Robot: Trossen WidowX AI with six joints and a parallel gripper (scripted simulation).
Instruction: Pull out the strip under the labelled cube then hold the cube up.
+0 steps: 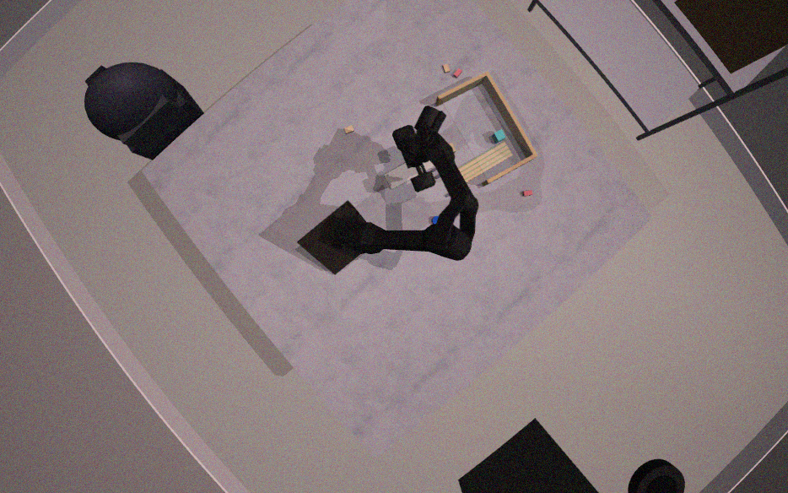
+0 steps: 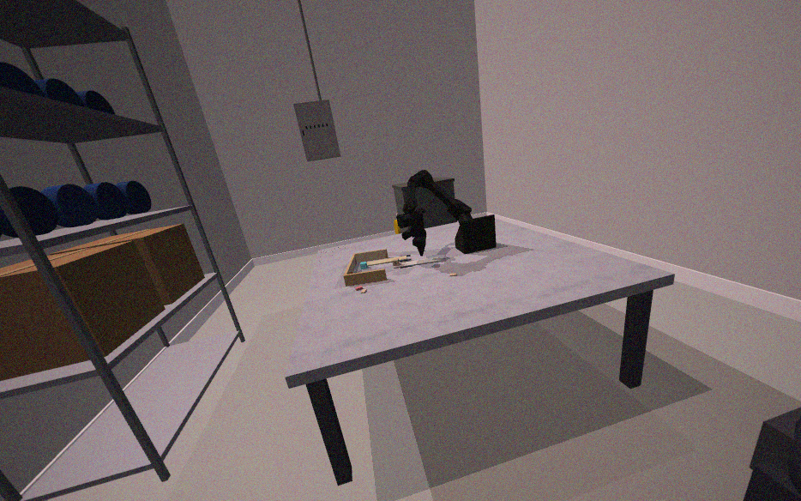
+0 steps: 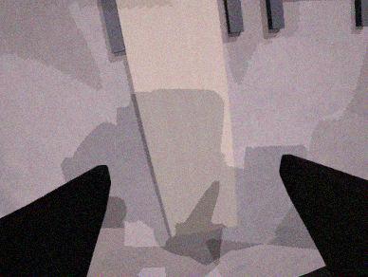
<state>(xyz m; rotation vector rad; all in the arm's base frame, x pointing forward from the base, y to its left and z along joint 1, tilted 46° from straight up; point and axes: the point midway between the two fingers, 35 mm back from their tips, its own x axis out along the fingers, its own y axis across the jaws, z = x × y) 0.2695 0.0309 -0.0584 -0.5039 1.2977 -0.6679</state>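
The pale strip is 30 mm ahead of my gripper tip and 50 mm below it. The rest, counted from my gripper tip: labelled cube (140 mm ahead, 10 mm to the right, 30 mm below).
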